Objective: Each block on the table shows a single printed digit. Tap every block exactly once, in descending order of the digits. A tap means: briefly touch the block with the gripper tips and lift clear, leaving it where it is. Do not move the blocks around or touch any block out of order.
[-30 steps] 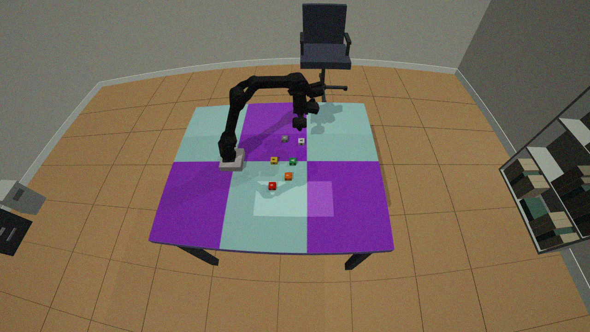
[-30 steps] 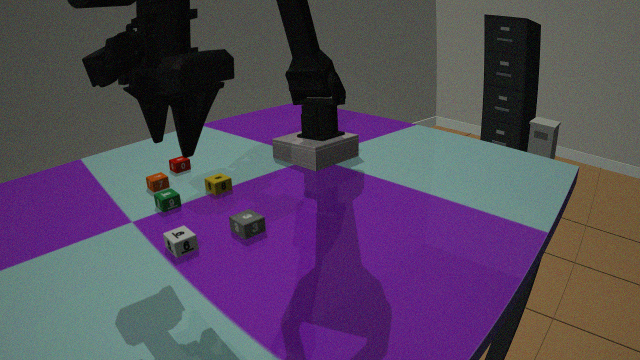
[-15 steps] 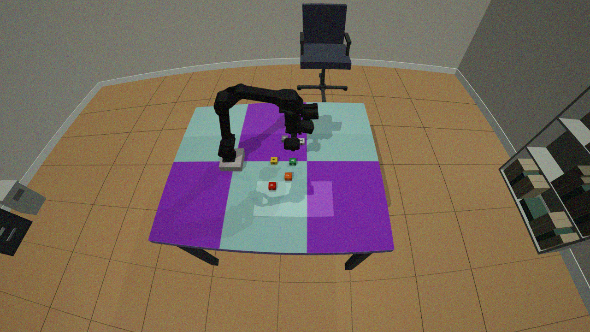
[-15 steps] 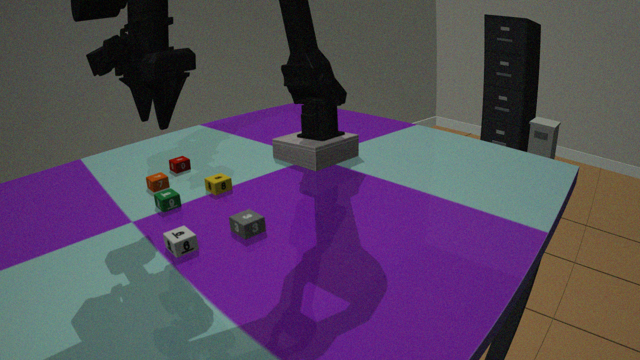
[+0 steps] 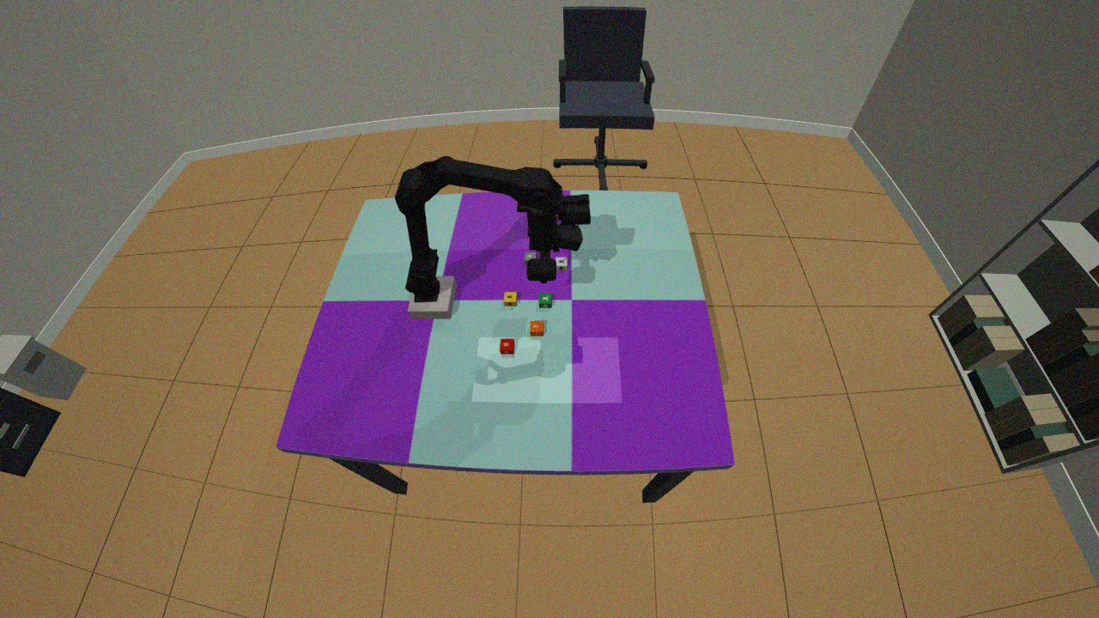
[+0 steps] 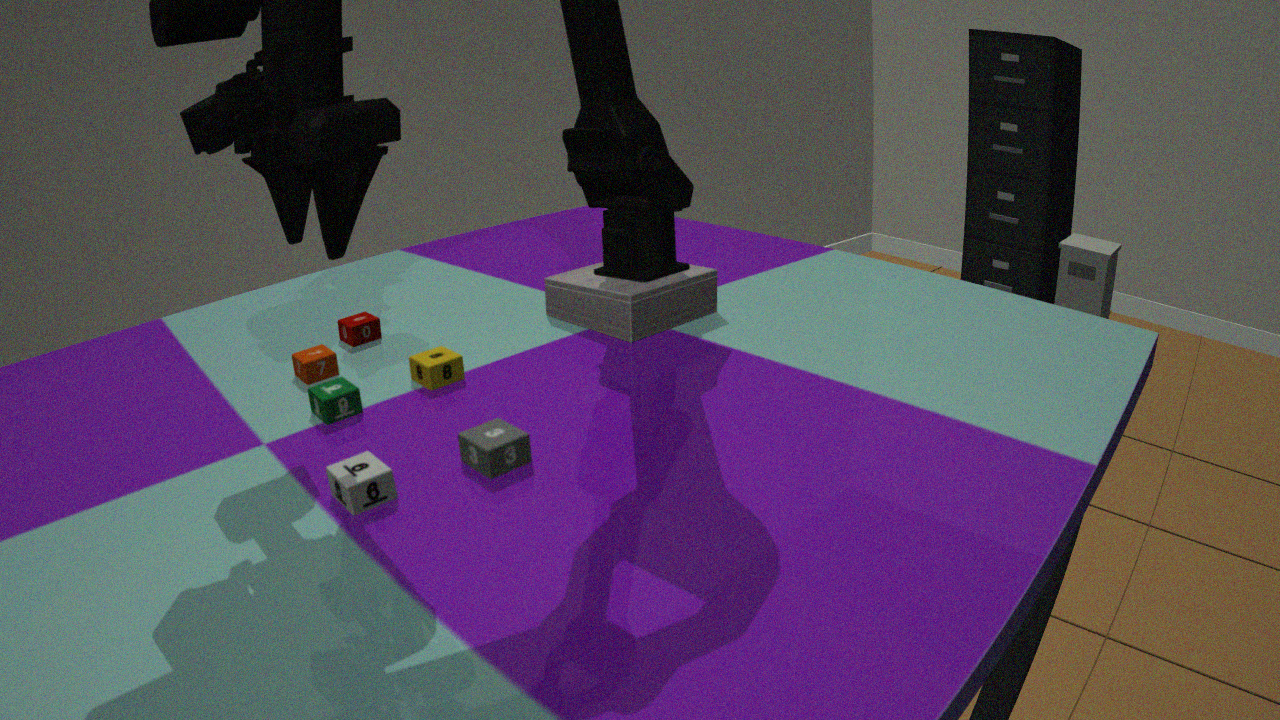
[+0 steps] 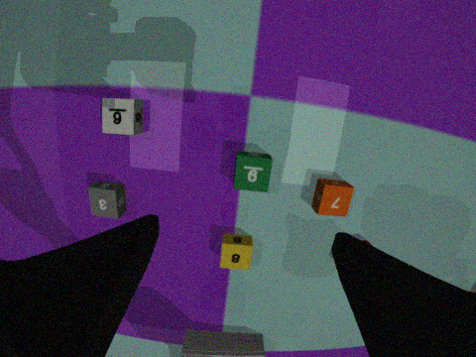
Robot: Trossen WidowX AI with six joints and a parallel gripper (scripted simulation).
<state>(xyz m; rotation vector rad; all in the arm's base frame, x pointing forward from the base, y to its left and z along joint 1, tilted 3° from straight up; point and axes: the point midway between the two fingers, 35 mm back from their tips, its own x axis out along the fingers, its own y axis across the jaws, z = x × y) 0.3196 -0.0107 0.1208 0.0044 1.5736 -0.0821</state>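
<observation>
Now: gripper tip 120 mm above the green block and 10 mm to the left of it. The rest, counted from my gripper tip: white block (120 mm below, 110 mm to the left, 40 mm ahead); then yellow 8 block (120 mm below, 100 mm behind); then orange 7 block (120 mm below, 90 mm to the right, 30 mm behind).
</observation>
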